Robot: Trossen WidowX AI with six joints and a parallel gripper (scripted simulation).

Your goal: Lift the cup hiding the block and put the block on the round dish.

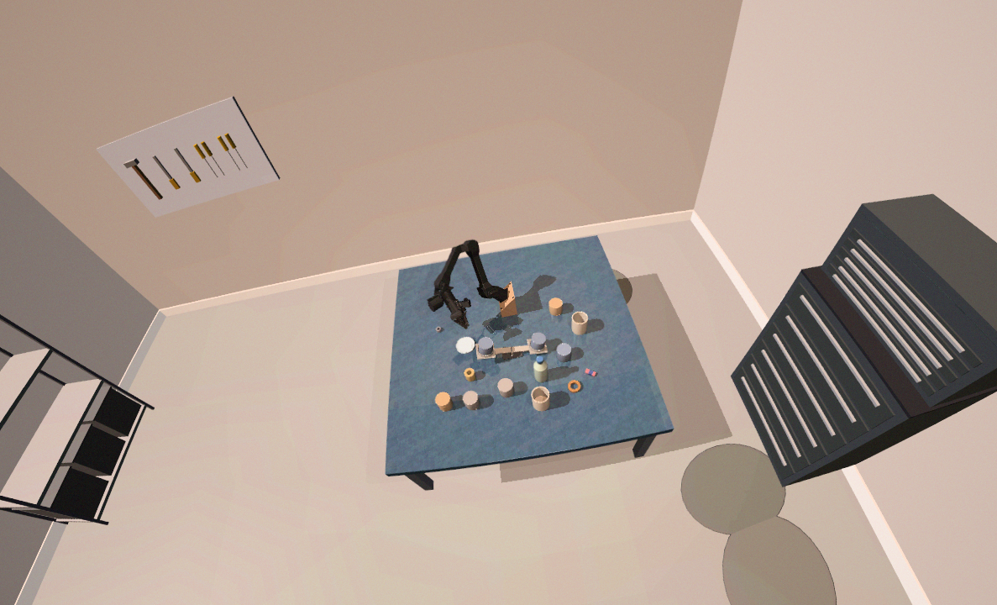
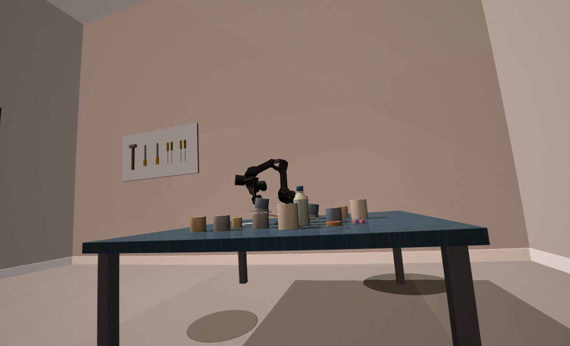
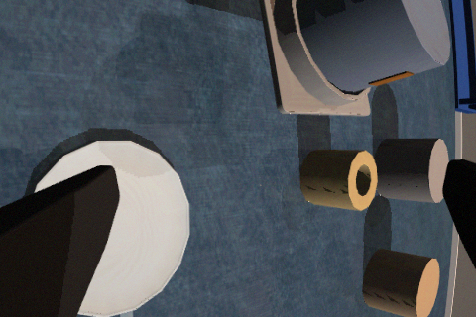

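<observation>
Right now the block is 340 mm to the left of my gripper tip, 100 mm below it and 60 mm ahead of it. Also, from my gripper tip: white round dish: 130 mm below, 40 mm to the right, 20 mm ahead; then pale bottle: 350 mm to the left, 220 mm ahead, 20 mm below; then pink eraser: 590 mm to the left, 220 mm ahead, 130 mm below.
</observation>
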